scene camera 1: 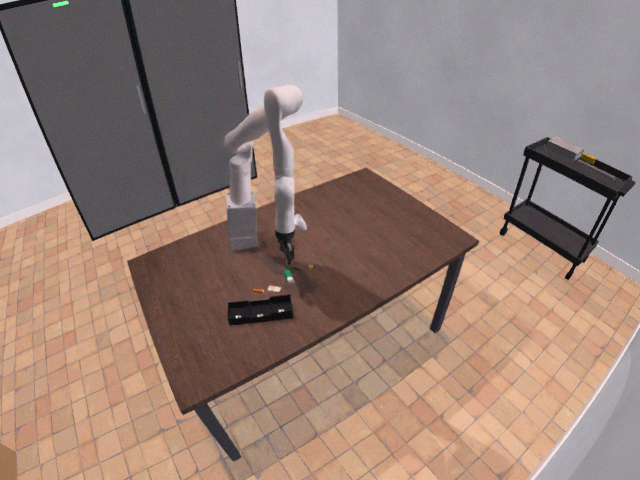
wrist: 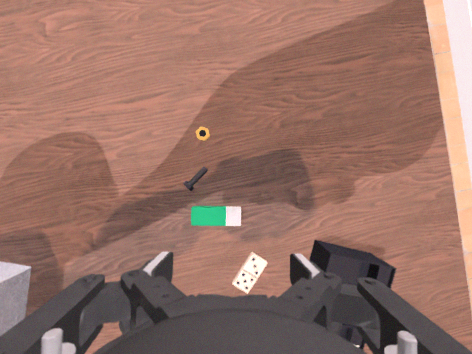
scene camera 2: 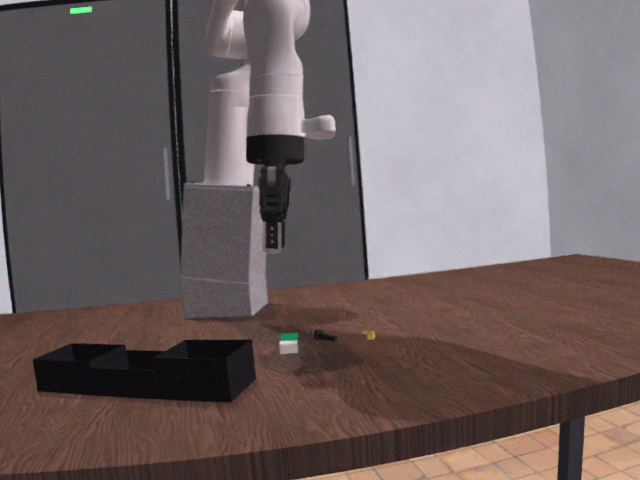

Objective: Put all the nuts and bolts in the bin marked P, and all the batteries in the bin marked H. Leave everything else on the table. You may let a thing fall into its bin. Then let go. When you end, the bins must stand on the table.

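Frame: origin at the arm's base, x ahead, y left, z up, level; centimetres.
Where they show: gripper, between the fingertips: (scene camera 1: 285,257) (wrist: 231,266) (scene camera 2: 274,250); arm's base, origin of its link: (scene camera 1: 240,199) (scene camera 2: 228,184).
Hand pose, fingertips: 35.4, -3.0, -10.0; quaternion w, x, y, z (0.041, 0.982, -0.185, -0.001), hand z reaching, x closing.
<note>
Things, the pixels of their centre, and the offset from my fingertips, as dx, dy, dz. Level surfaces: height alone.
- yellow nut, middle of its body: (wrist: 203,133) (scene camera 2: 368,335) (scene camera 1: 310,266) +0.6, +12.3, -13.1
- black bolt, middle of its body: (wrist: 196,177) (scene camera 2: 326,336) -2.2, +7.1, -13.0
- orange stick, middle of its body: (scene camera 1: 258,290) -3.7, -13.1, -13.0
- green-and-white block, middle of its body: (scene camera 2: 289,343) (wrist: 216,215) (scene camera 1: 288,276) -1.5, +1.4, -12.8
- cream domino, middle of its body: (wrist: 249,272) (scene camera 1: 274,289) +0.0, -7.6, -13.1
- table, height of its surface: dz -13.5
A yellow nut (scene camera 1: 310,266) (scene camera 2: 368,335) (wrist: 197,134) lies on the table. A black bolt (scene camera 2: 325,336) (wrist: 196,178) lies between it and the green-and-white block. An orange stick (scene camera 1: 258,290), perhaps a battery, lies near the bins; it does not show in the wrist view. Three joined black bins (scene camera 1: 260,310) (scene camera 2: 191,382) (wrist: 340,257) stand on the table. They bear white labels in scene camera 1, too small to read. My gripper (scene camera 1: 289,262) (scene camera 2: 274,249) (wrist: 231,266) is open and empty. It points down, well above the table, on the base side of the block.
The green-and-white block (scene camera 1: 288,275) (scene camera 2: 288,343) (wrist: 216,216) and a cream domino (scene camera 1: 274,288) (wrist: 250,272) lie between the bolt and the bins. The grey robot base (scene camera 1: 242,222) (scene camera 2: 219,248) (wrist: 12,290) stands at the back of the table (scene camera 1: 372,222).
</note>
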